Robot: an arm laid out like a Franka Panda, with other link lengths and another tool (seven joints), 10 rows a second.
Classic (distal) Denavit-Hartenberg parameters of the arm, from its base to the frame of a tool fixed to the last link. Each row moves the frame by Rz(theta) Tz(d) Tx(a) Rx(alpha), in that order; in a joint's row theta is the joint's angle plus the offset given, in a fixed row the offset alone. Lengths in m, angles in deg.
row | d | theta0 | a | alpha
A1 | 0.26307 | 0 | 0 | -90
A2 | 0 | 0 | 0 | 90
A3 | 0.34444 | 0 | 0.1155 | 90
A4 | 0 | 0 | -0.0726 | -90
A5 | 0.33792 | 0 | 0 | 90
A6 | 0 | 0 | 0.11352 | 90
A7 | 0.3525 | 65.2 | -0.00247 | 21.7
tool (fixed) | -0.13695 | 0 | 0 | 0
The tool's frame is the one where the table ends.
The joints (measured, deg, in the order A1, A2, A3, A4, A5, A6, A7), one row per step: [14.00, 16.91, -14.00, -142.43, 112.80, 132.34, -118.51]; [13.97, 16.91, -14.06, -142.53, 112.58, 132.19, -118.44]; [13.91, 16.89, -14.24, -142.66, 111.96, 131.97, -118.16]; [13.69, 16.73, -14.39, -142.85, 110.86, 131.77, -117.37]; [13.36, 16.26, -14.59, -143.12, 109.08, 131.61, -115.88]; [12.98, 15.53, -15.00, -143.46, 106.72, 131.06, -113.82]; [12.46, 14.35, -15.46, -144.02, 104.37, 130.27, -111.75]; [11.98, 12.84, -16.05, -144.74, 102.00, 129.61, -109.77]
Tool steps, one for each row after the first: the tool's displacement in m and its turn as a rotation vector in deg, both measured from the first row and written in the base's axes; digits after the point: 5 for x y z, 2 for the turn. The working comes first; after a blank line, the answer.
Tool pose at each row, in the base's axes (x y z in m, rotation vector in deg; the steps are taken from these numbers as rounded here): [0.48790, 0.05911, 0.01876, -94.37, 44.99, -23.32]; [0.48696, 0.05892, 0.01841, -94.39, 44.97, -23.12]; [0.48547, 0.05776, 0.01808, -94.49, 44.94, -22.72]; [0.48319, 0.05581, 0.01849, -94.59, 45.13, -22.02]; [0.48023, 0.05289, 0.02088, -94.70, 45.52, -21.00]; [0.47712, 0.04979, 0.02550, -94.52, 45.95, -19.63]; [0.47380, 0.04654, 0.03303, -93.95, 46.32, -18.42]; [0.46985, 0.04217, 0.04217, -93.45, 46.63, -17.45]

[-0.00094, -0.00019, -0.00035, 0.06, 0.11, 0.12]; [-0.00243, -0.00135, -0.00068, 0.12, 0.35, 0.38]; [-0.00471, -0.00330, -0.00027, 0.30, 0.89, 0.65]; [-0.00767, -0.00622, 0.00212, 0.57, 1.74, 0.95]; [-0.01078, -0.00932, 0.00674, 1.23, 2.72, 1.37]; [-0.01410, -0.01257, 0.01427, 2.17, 3.46, 1.66]; [-0.01805, -0.01694, 0.02341, 2.96, 4.05, 1.87]
